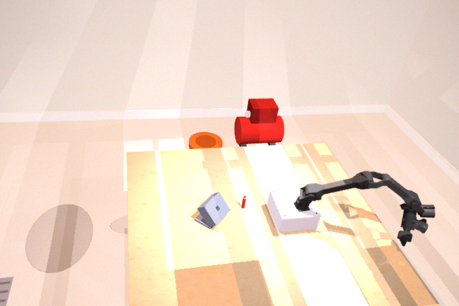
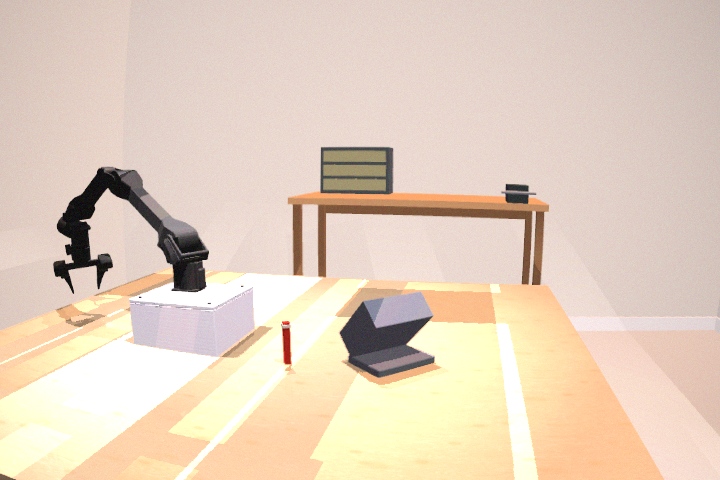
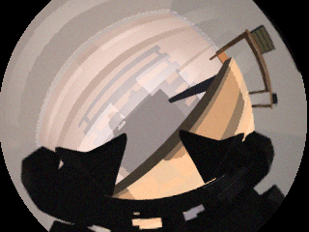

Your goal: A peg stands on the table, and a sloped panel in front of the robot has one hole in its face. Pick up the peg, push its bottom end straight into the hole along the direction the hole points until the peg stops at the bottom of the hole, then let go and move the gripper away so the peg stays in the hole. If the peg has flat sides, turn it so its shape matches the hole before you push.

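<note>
Now: gripper tip 73 cm short of the red peg, 39 cm to the left of it and 5 cm below it. Also, from my gripper tip: grey sloped panel (91 cm ahead, 34 cm to the right, 6 cm above).
</note>
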